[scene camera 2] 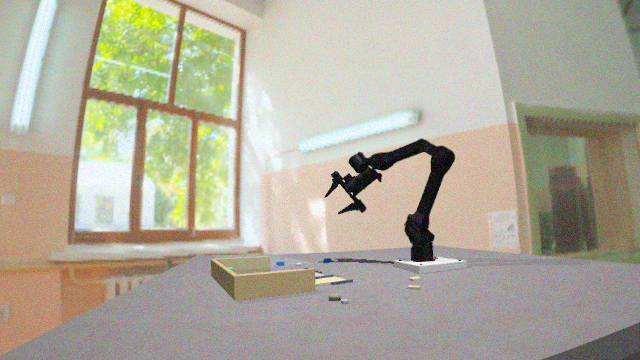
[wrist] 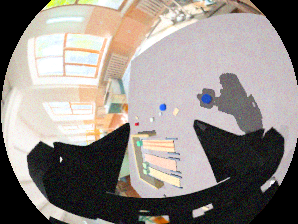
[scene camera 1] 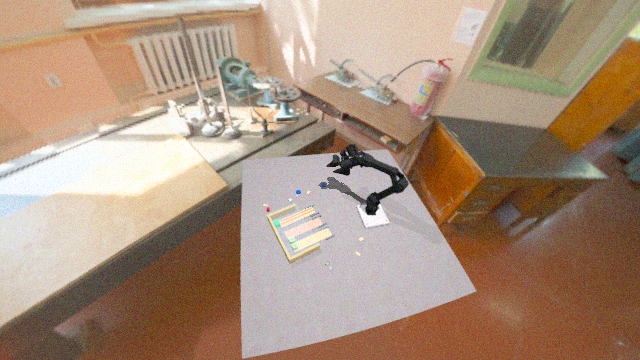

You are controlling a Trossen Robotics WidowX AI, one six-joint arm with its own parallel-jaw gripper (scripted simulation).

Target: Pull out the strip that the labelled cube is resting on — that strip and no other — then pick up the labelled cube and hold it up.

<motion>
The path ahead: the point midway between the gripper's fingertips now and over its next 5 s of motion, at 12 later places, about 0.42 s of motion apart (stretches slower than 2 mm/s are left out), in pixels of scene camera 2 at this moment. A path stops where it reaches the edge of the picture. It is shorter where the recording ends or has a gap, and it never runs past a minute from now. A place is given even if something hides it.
The gripper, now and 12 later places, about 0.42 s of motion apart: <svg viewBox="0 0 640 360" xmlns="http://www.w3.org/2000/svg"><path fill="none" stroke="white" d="M331 205L321 208L326 209L326 213L325 238L331 254L331 261L331 269L331 275L332 279L335 278L341 278L346 277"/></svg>
</motion>
